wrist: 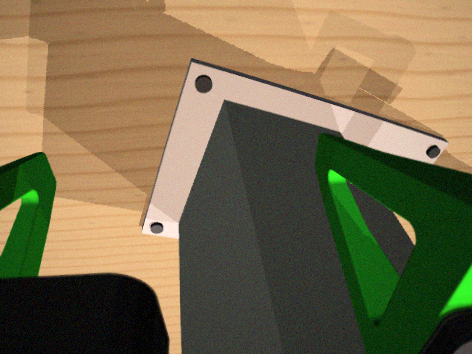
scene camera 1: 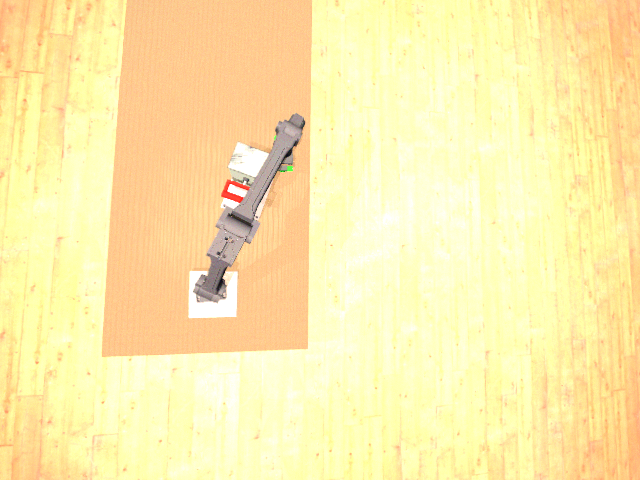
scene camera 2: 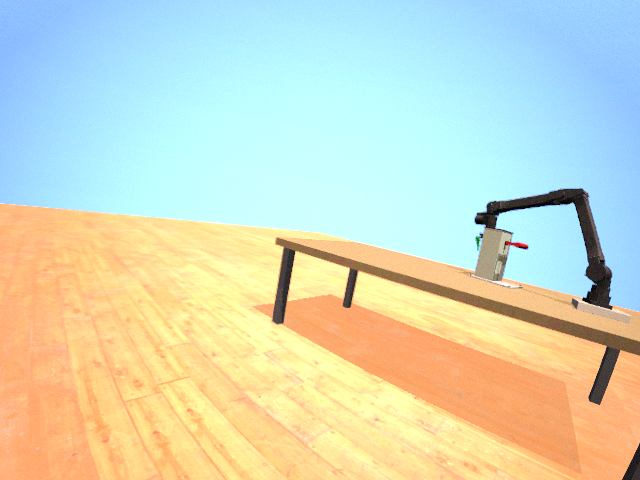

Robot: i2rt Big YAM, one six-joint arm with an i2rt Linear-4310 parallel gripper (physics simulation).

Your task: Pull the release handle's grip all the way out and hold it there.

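The release handle's red grip is a rectangular loop. It sticks out from the upper side of an upright grey box, on the side facing the robot's base. How far out it stands I cannot tell. The handle does not show in the wrist view. My gripper is wide open and empty, its green fingertips pointing to the box. It is beside the box, away from the red grip. In scene camera 1, the forearm covers part of the box, the grip and the gripper.
The box stands on a white base plate with dark bolts at its corners. The wooden table carries the box and the arm's white mounting plate. The forearm passes above the base plate, and the table's right edge is close to the wrist.
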